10 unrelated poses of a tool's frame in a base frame.
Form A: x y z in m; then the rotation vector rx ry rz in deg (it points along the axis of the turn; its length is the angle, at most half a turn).
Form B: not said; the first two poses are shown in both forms.
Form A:
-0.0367 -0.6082 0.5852 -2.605 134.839 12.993
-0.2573 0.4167 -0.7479 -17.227 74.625 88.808
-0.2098 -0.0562 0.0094 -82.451 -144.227 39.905
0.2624 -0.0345 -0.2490 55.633 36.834 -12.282
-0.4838 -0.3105 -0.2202 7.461 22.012 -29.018
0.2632 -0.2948 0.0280 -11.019 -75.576 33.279
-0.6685 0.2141 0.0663 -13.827 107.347 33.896
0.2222 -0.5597 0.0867 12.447 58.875 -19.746
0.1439 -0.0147 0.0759 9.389 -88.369 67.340
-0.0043 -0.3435 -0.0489 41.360 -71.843 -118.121
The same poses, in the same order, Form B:
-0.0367 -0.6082 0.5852 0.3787 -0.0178 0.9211 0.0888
-0.2573 0.4167 -0.7479 0.5205 -0.1254 0.5434 0.6466
-0.2098 -0.0562 0.0094 0.0797 -0.4810 -0.8415 0.2328
0.2624 -0.0345 -0.2490 0.8298 0.4576 0.3030 -0.1010
-0.4838 -0.3105 -0.2202 0.9478 0.0640 0.1887 -0.2488
0.2632 -0.2948 0.0280 0.7472 -0.0879 -0.6029 0.2655
-0.6685 0.2141 0.0663 0.5489 -0.1019 0.7912 0.2498
0.2222 -0.5597 0.0867 0.8511 0.1032 0.4880 -0.1637
0.1439 -0.0147 0.0759 0.5628 0.0696 -0.6551 0.4992
-0.0043 -0.3435 -0.0489 0.3065 0.2728 -0.4739 -0.7792

